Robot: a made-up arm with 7 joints.
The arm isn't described. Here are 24 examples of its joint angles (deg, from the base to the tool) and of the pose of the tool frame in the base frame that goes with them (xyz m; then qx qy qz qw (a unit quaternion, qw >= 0)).
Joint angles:
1: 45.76 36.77 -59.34 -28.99 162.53 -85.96 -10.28
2: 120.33 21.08 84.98 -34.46 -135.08 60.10 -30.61
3: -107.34 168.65 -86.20 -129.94 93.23 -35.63 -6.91
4: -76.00 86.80 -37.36 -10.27 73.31 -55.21 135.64
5: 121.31 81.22 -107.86 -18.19 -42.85 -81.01 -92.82
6: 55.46 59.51 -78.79 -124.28 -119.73 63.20 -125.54
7: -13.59 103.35 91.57 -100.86 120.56 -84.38 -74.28
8: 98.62 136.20 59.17 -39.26 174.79 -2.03 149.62
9: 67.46 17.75 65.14 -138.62 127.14 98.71 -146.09
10: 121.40 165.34 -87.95 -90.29 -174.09 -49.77 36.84
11: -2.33 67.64 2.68 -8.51 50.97 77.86 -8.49
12: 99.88 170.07 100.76 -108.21 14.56 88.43 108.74
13: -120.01 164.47 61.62 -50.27 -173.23 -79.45 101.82
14: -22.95 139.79 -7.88 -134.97 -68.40 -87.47 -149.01
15: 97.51 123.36 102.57 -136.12 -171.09 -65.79 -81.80
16: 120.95 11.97 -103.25 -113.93 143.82 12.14 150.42
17: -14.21 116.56 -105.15 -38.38 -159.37 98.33 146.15
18: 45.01 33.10 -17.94 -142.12 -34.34 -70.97 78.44
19: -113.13 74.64 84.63 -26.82 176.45 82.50 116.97
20: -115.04 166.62 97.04 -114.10 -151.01 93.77 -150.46
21: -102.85 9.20 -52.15 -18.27 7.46 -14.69 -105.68
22: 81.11 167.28 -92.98 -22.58 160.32 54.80 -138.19
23: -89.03 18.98 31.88 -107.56 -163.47 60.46 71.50
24: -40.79 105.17 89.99 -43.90 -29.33 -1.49 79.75
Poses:
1: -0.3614 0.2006 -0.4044 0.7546 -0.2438 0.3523 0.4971
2: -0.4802 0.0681 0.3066 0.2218 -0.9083 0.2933 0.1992
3: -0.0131 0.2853 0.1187 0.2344 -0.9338 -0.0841 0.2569
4: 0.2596 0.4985 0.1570 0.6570 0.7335 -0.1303 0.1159
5: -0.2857 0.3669 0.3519 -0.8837 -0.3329 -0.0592 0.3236
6: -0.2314 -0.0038 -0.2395 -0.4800 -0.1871 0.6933 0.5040
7: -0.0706 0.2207 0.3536 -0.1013 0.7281 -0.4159 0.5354
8: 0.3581 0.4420 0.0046 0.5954 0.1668 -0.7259 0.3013
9: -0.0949 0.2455 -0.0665 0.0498 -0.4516 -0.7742 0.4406
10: 0.0902 0.4401 0.0882 0.7774 -0.1471 -0.0409 0.6102
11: 0.0585 0.5380 -0.2175 0.1287 0.2307 0.4944 0.8281
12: 0.3765 -0.1128 -0.0507 0.0391 -0.5975 0.1541 0.7859
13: -0.5076 0.1894 -0.1150 0.4765 -0.5231 0.6429 0.2931
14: 0.2072 0.0904 0.1777 0.2666 -0.0048 -0.0415 0.9629
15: 0.2686 0.0744 0.0461 0.0695 -0.6944 0.0136 0.7161
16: -0.1315 -0.3484 0.0400 -0.3811 -0.4512 -0.0098 0.8069
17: -0.0184 0.5634 0.0838 0.0784 -0.2355 -0.8441 0.4753
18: 0.0544 0.0476 -0.2454 -0.6478 -0.6201 -0.2850 0.3386
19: 0.2020 0.4681 0.2759 -0.5278 0.3958 -0.7182 0.2213
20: -0.3064 -0.0430 -0.2099 -0.5014 -0.4905 0.4969 0.5110
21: 0.5274 -0.2257 0.1048 -0.7362 0.3242 0.5453 0.2358
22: 0.4170 0.3511 0.2032 0.1698 0.8680 -0.3795 0.2715
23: 0.2713 0.0586 0.2862 -0.5800 0.5053 -0.5862 0.2543
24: -0.0988 0.4706 0.2932 -0.1187 0.9222 -0.3192 0.1830
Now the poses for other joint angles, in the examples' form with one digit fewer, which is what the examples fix.
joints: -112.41 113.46 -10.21 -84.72 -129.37 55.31 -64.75
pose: -0.084 0.254 0.392 0.496 0.627 0.590 0.110
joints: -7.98 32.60 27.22 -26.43 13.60 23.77 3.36
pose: 0.185 0.346 -0.427 0.192 -0.198 0.333 0.902
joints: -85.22 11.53 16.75 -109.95 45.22 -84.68 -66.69
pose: 0.286 -0.045 0.261 -0.025 0.695 -0.581 0.423
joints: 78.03 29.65 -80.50 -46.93 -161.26 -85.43 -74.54
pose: -0.527 -0.058 -0.177 0.587 0.626 0.068 0.509
